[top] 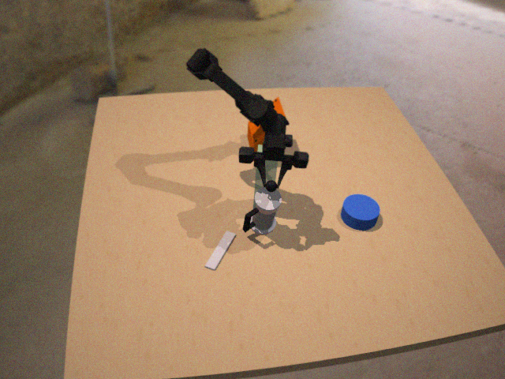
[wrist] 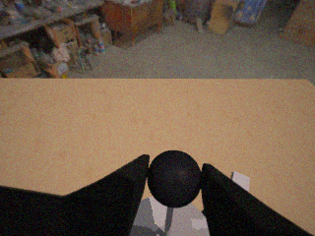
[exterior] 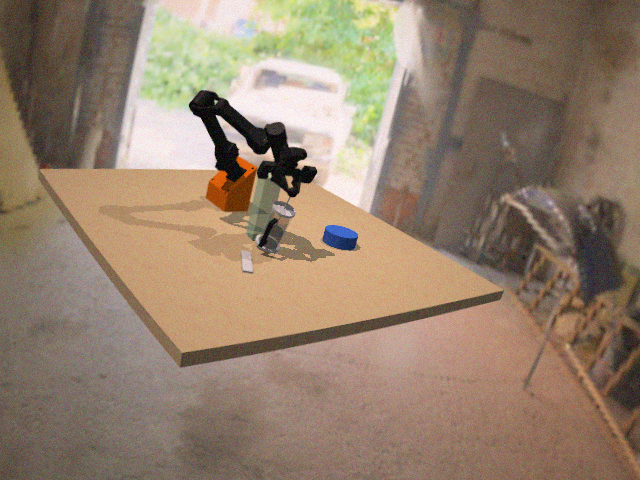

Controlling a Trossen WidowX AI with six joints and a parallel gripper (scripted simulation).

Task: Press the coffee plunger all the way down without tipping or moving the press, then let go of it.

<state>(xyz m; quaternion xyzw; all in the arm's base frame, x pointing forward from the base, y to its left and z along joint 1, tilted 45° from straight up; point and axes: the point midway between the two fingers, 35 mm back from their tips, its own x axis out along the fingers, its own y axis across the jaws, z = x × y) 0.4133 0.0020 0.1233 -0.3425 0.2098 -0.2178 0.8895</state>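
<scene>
My gripper tip is 11 cm above the coffee press, 3 cm past it and 1 cm to the left of it.
</scene>
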